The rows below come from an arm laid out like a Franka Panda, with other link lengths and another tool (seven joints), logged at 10 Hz.
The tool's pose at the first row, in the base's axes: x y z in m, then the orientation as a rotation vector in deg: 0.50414, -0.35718, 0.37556, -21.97, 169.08, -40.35
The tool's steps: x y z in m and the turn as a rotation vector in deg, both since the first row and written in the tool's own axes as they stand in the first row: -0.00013, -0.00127, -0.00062, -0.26, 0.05, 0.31; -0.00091, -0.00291, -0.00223, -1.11, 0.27, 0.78; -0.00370, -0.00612, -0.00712, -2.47, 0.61, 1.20; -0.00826, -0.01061, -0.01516, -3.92, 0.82, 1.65; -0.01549, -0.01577, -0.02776, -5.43, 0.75, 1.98; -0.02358, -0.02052, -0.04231, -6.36, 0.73, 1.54; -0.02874, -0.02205, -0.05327, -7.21, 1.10, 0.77; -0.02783, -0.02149, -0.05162, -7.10, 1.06, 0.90; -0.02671, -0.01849, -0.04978, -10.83, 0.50, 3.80; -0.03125, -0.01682, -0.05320, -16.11, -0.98, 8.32; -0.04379, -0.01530, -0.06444, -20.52, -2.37, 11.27; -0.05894, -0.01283, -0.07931, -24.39, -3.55, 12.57
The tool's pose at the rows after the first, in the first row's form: 0.50446, -0.35797, 0.37669, -21.51, 169.24, -39.96; 0.50536, -0.35849, 0.37889, -20.82, 169.83, -38.76; 0.50809, -0.35841, 0.38477, -20.20, 170.74, -36.86; 0.51238, -0.35761, 0.39407, -19.58, 171.54, -34.76; 0.51876, -0.35472, 0.40780, -19.20, 172.08, -32.47; 0.52561, -0.35040, 0.42310, -19.94, 172.45, -31.14; 0.52942, -0.34563, 0.43368, -21.07, 173.15, -30.09; 0.52864, -0.34610, 0.43193, -20.87, 173.07, -30.22; 0.52715, -0.34460, 0.42890, -16.87, 173.72, -24.18; 0.53069, -0.34049, 0.43130, -10.79, 173.42, -15.39; 0.54090, -0.33104, 0.44090, -7.05, 172.68, -8.18; 0.55291, -0.31852, 0.45337, -5.65, 172.01, -2.04
